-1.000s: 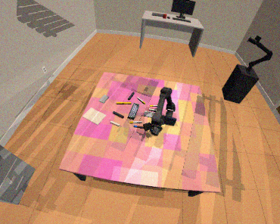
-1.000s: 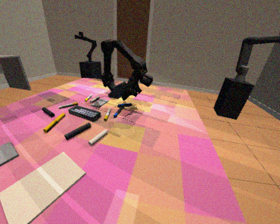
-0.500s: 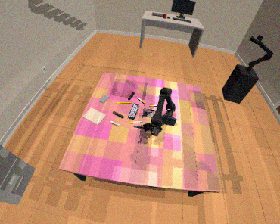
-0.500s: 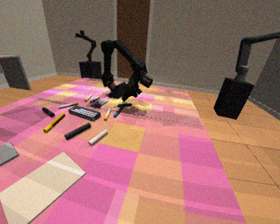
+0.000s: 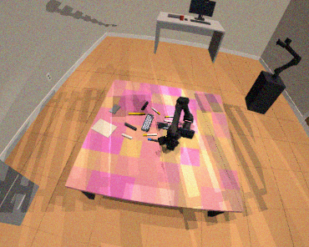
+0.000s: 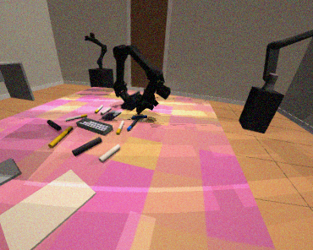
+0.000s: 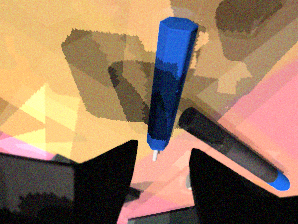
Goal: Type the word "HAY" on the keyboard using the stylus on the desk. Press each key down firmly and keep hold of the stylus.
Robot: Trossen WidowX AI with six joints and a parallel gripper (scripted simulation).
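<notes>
Now: the blue stylus 10 mm ahead of my gripper tip, 20 mm to the right of it and 30 mm below it. From my gripper tip the other things lie so: yellow marker (330 mm ahead, 220 mm to the right, 30 mm below); then blue-tipped pen (110 mm ahead, 20 mm to the left, 30 mm below); then white sheet (560 mm ahead, 30 mm to the left, 30 mm below).
</notes>
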